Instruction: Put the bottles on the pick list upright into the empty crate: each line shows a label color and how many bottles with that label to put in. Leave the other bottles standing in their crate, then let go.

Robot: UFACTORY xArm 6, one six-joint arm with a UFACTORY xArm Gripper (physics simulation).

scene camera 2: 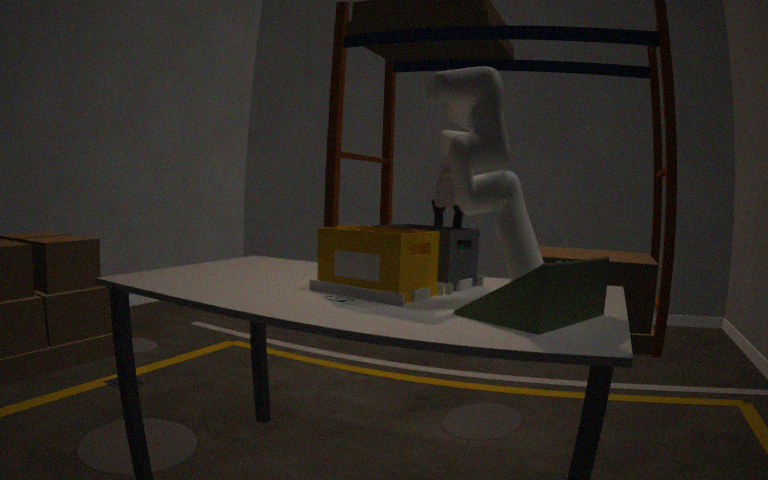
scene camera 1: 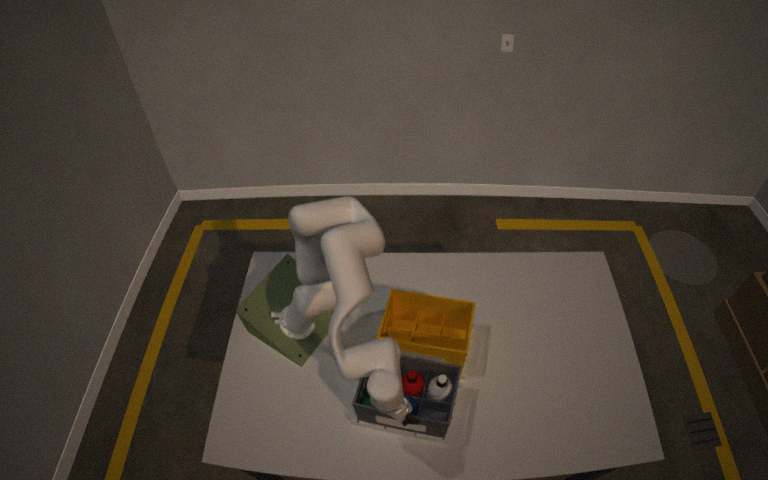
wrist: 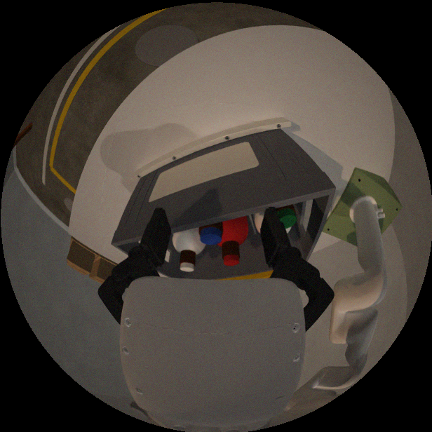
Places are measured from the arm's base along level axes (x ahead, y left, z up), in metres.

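Where they show: gripper, between the fingertips: [scene camera 2: 447,227]; arm's base, origin of its link: [scene camera 1: 296,321].
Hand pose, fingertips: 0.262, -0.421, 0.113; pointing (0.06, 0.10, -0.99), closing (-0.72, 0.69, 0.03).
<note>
Each offset is from my fingertips to the top centre of the thing, as dx, dy, dz. Level surfaces: height alone.
The grey crate {+0.058, +0.073, +0.002} [scene camera 1: 434,426] [scene camera 2: 468,266] [wrist: 295,165] holds upright bottles: red {+0.077, +0.113, -0.011} [scene camera 1: 412,384] [wrist: 234,231], white {+0.158, +0.080, -0.011} [scene camera 1: 440,388] [wrist: 189,241], blue {+0.043, +0.035, -0.011} [scene camera 1: 414,404] [wrist: 211,236] and green {-0.040, +0.073, -0.011} [scene camera 1: 367,400] [wrist: 286,218]. Part of another white bottle [wrist: 259,221] shows beside a finger in the wrist view. My gripper [scene camera 2: 448,225] [wrist: 214,218] is open and points down at about the grey crate's rim height, its fingers apart on either side of the blue cap, with nothing held. The yellow crate {+0.160, +0.278, +0.002} [scene camera 1: 421,346] [scene camera 2: 419,271] [wrist: 247,275] is empty, with dividers. The pick list cannot be read.
The crates stand close together on the white table {dz -0.174} [scene camera 1: 538,339] [scene camera 2: 226,283]. Low rails edge their bases. A green wedge-shaped block [scene camera 1: 257,322] [scene camera 2: 543,300] [wrist: 342,220] lies under the arm's base. A shelf rack [scene camera 2: 334,130] and cardboard boxes [scene camera 2: 70,266] stand away from the table.
</note>
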